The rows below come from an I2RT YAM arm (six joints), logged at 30 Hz.
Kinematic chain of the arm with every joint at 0, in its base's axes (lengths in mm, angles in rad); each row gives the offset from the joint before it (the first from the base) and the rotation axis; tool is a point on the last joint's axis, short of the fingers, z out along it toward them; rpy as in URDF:
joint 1: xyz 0 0 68 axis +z
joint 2: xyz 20 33.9 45.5 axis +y
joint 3: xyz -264 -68.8 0 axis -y
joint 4: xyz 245 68.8 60 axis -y
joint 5: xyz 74 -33.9 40.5 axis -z
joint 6: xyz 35.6 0 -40.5 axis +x
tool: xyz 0 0 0 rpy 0 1.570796 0
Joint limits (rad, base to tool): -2.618..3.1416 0..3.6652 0..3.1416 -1.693..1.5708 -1.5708..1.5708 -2.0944..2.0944
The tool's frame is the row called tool.
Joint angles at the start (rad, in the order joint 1, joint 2, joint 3, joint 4, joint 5, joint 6):
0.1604, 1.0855, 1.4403, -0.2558, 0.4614, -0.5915
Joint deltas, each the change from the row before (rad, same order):
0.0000, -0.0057, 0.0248, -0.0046, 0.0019, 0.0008
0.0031, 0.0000, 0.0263, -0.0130, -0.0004, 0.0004
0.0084, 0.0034, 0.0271, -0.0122, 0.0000, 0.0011
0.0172, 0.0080, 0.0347, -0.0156, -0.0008, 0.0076
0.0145, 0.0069, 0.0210, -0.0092, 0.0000, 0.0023
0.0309, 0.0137, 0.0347, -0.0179, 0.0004, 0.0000
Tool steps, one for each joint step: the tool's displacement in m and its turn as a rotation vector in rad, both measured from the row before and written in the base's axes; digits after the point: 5 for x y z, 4 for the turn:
-0.00599, -0.00103, 0.00832, 0.0051, -0.0258, -0.0018
-0.00413, -0.00002, 0.00672, 0.0025, -0.0133, 0.0035
-0.00317, 0.00116, 0.00634, 0.0030, -0.0117, 0.0085
-0.00288, 0.00294, 0.00734, 0.0091, -0.0131, 0.0190
-0.00109, 0.00266, 0.00405, 0.0031, -0.0054, 0.0148
-0.00116, 0.00588, 0.00591, 0.0007, -0.0030, 0.0305

